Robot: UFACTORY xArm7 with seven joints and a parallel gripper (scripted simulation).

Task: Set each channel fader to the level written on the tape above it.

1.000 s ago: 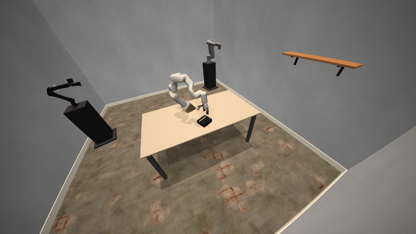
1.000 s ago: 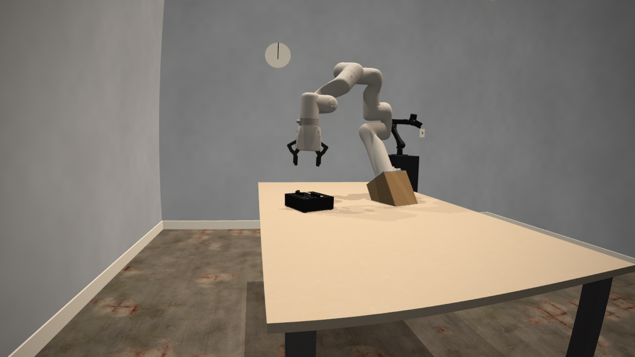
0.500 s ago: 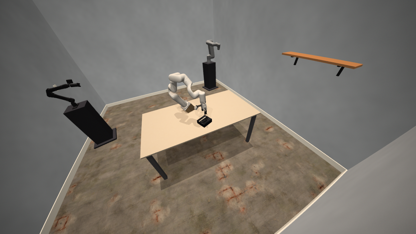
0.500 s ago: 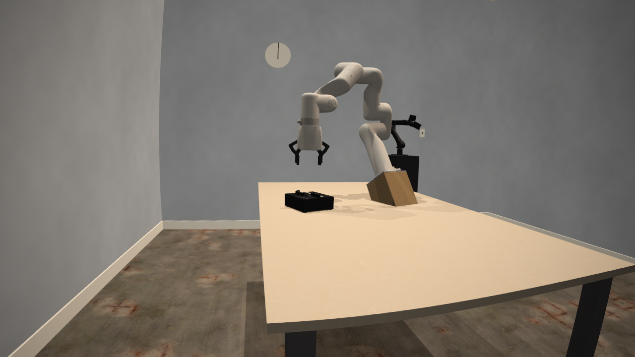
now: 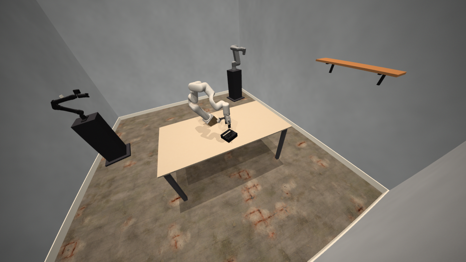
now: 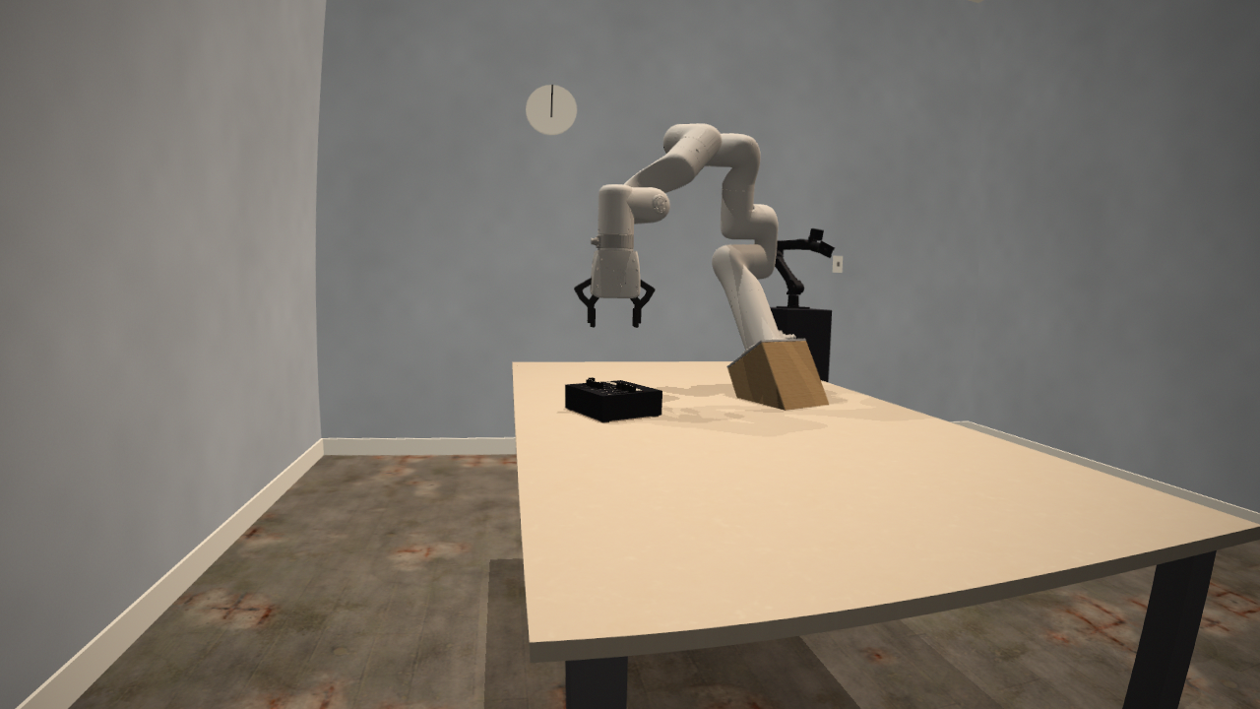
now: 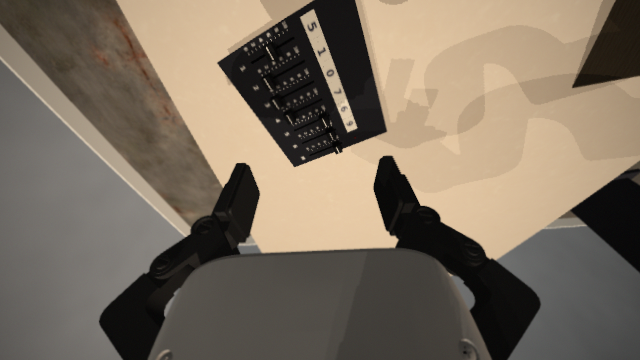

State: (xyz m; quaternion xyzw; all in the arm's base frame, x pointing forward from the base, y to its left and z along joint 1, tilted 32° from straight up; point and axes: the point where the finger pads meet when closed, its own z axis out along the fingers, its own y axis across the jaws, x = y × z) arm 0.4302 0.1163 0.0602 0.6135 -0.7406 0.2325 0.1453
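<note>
Right now my hand is 130 mm above the channel 3 fader cap, 40 mm short of it and 10 mm to the left of it. From my hand the other things lie so: channel 4 fader cap 130 mm below, 30 mm ahead, 10 mm to the left; then channel 5 fader cap 130 mm below, 20 mm to the left, 10 mm behind; then channel 6 fader cap 130 mm below, 40 mm to the left, 10 mm behind.
</note>
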